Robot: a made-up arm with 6 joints. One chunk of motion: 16 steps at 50 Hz.
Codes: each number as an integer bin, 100 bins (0 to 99) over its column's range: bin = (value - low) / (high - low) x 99, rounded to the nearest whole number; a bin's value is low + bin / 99 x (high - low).
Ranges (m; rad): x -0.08..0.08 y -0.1..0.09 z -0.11..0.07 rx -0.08..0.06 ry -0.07..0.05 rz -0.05..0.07
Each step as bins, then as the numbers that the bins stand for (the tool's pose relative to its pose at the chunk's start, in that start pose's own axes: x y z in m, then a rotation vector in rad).
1 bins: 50 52 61 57 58 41
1 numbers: 0.0008 -0.0002 0.0009 0.0006 0.0003 -0.0003
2 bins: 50 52 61 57 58 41
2 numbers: 0.0008 -0.0002 0.0009 0.0006 0.0003 -0.0003
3 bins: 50 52 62 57 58 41
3 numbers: 0.0008 -0.0002 0.0027 0.0006 0.0003 -0.0003
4 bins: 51 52 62 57 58 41
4 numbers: 0.0024 -0.0002 0.0027 0.0006 0.0003 -0.0003
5 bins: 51 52 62 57 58 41
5 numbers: 0.0024 -0.0002 0.0027 0.0006 0.0003 -0.0003
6 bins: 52 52 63 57 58 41
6 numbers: 0.0040 -0.0002 0.0045 0.0006 0.0003 -0.0003
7 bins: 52 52 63 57 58 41
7 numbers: 0.0040 -0.0002 0.0045 0.0006 0.0003 -0.0003
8 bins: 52 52 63 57 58 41
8 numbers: 0.0040 -0.0002 0.0045 0.0006 0.0003 -0.0003
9 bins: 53 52 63 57 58 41
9 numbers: 0.0057 -0.0002 0.0045 0.0006 0.0003 -0.0003
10 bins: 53 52 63 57 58 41
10 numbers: 0.0057 -0.0002 0.0045 0.0006 0.0003 -0.0003
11 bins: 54 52 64 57 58 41
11 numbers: 0.0073 -0.0002 0.0064 0.0006 0.0003 -0.0003
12 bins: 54 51 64 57 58 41
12 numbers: 0.0073 -0.0021 0.0064 0.0006 0.0003 -0.0003
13 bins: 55 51 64 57 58 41
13 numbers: 0.0089 -0.0021 0.0064 0.0006 0.0003 -0.0003
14 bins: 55 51 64 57 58 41
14 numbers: 0.0089 -0.0021 0.0064 0.0006 0.0003 -0.0003
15 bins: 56 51 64 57 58 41
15 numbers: 0.0105 -0.0021 0.0064 0.0006 0.0003 -0.0003
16 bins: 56 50 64 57 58 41
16 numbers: 0.0105 -0.0040 0.0064 0.0006 0.0003 -0.0003
